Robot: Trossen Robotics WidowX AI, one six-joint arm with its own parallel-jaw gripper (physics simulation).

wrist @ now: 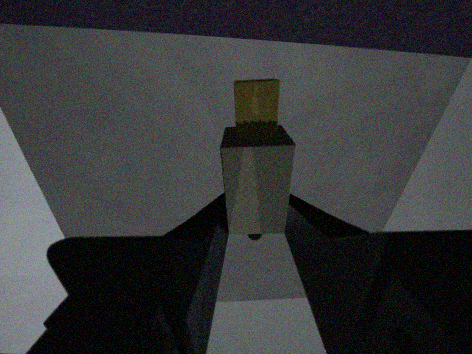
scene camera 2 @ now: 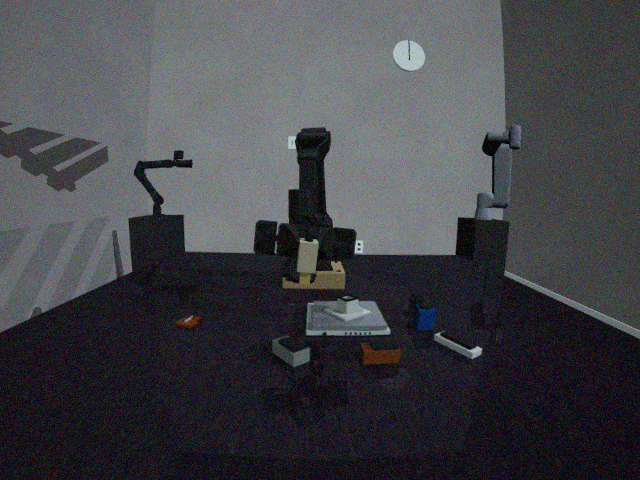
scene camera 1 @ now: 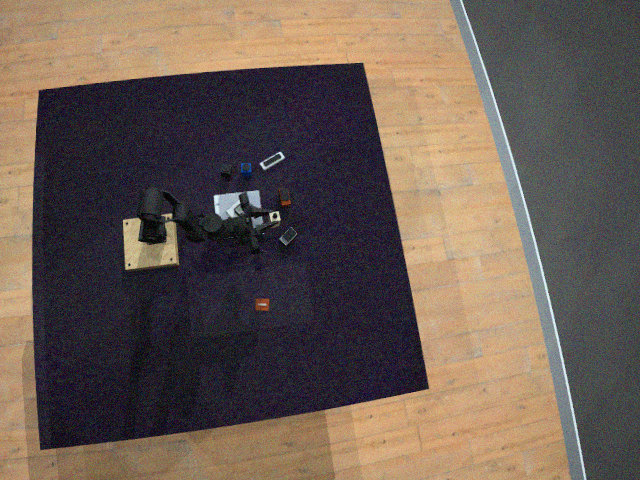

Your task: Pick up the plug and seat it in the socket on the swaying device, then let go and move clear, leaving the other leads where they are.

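My gripper (wrist: 254,198) is shut on the plug (scene camera 1: 274,217) (scene camera 2: 307,255) (wrist: 257,185), a cream block with a yellow tip. In scene camera 2 the plug is held upright, tip down, high above the table. The device is a flat white and grey slab (scene camera 2: 315,326) with a raised pale socket block (scene camera 2: 348,304) on top, dark at its opening. In scene camera 1 the arm covers part of the device (scene camera 1: 223,200). The plug is apart from the socket. The socket does not show in the wrist view.
A grey block (scene camera 1: 288,236) (scene camera 2: 291,350), an orange block (scene camera 1: 284,196) (scene camera 2: 380,352), a blue block (scene camera 1: 246,167) (scene camera 2: 424,317), a white bar (scene camera 1: 272,160) (scene camera 2: 458,345) and a small black item (scene camera 1: 226,171) lie around the device. An orange square (scene camera 1: 262,304) (scene camera 2: 189,321) lies off to one side.
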